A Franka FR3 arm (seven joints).
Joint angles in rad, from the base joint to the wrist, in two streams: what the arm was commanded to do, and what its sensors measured. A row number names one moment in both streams.
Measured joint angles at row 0:
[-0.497, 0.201, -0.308, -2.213, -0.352, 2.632, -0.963]
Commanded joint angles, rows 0 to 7:
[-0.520, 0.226, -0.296, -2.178, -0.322, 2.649, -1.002]
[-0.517, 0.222, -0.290, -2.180, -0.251, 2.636, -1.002]
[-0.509, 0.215, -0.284, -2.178, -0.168, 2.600, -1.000]
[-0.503, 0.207, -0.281, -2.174, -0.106, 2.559, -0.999]
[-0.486, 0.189, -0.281, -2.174, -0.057, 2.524, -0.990]
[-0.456, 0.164, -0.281, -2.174, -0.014, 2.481, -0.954]
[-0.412, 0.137, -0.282, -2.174, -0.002, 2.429, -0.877]
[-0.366, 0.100, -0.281, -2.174, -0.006, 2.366, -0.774]
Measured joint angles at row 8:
[-0.466, 0.188, -0.281, -2.175, -0.040, 2.511, -0.954]
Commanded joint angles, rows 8 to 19:
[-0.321, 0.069, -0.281, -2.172, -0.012, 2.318, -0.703]
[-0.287, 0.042, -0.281, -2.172, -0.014, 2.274, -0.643]
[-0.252, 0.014, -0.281, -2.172, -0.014, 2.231, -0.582]
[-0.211, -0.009, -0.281, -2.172, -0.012, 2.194, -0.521]
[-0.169, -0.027, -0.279, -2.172, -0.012, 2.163, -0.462]
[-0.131, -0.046, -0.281, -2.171, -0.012, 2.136, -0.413]
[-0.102, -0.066, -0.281, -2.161, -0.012, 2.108, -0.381]
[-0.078, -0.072, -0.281, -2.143, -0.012, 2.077, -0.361]
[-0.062, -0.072, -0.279, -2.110, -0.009, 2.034, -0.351]
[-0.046, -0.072, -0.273, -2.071, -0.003, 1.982, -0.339]
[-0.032, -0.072, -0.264, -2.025, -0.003, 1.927, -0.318]
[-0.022, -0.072, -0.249, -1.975, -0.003, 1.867, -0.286]
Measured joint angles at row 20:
[-0.054, -0.072, -0.266, -2.101, -0.026, 2.022, -0.346]
